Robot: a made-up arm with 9 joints.
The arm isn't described. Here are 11 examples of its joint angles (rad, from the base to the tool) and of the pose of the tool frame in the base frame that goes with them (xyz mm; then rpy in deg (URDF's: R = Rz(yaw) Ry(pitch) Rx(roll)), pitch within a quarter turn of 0, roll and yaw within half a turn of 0).
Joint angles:
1: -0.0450 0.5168 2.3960 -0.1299 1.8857 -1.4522 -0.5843 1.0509 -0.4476
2: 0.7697 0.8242 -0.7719 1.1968 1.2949 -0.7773 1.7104 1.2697 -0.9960
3: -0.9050 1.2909 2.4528 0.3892 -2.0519 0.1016 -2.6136 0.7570 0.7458
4: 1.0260 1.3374 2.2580 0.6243 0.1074 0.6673 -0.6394 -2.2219 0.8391
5: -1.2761 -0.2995 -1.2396 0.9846 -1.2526 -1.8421 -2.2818 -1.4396 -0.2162
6: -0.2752 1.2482 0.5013 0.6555 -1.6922 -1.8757 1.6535 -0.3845 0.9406
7: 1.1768 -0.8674 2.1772 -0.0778 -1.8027 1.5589 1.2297 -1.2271 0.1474
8: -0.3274 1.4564 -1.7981 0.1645 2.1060 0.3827 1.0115 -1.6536 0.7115
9: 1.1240 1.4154 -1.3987 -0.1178 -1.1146 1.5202 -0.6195 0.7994 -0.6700
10: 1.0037 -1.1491 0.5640 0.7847 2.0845 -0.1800 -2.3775 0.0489 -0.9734
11: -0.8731 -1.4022 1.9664 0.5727 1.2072 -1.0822 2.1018 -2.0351 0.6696
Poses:
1: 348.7 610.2 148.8 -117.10 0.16 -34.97
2: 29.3 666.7 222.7 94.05 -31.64 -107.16
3: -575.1 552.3 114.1 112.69 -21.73 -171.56
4: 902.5 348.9 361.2 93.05 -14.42 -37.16
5: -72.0 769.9 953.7 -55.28 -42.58 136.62
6: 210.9 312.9 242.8 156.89 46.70 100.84
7: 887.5 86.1 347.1 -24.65 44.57 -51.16
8: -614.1 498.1 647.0 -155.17 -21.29 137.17
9: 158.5 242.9 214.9 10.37 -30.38 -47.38
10: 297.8 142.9 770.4 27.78 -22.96 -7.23
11: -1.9 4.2 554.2 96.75 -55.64 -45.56
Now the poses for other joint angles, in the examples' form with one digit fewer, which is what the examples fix.
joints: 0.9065 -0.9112 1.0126 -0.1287 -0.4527 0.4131 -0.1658 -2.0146 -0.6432
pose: 326 71 803 -107.9 -62.1 173.1
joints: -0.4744 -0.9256 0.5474 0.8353 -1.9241 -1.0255 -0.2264 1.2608 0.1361
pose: -121 440 449 76.1 -54.5 -156.9
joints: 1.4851 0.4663 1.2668 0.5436 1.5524 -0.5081 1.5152 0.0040 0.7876
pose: 338 371 1169 -53.2 -54.3 28.8
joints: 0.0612 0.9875 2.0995 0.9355 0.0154 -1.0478 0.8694 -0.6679 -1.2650
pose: 414 519 126 82.8 33.0 107.5
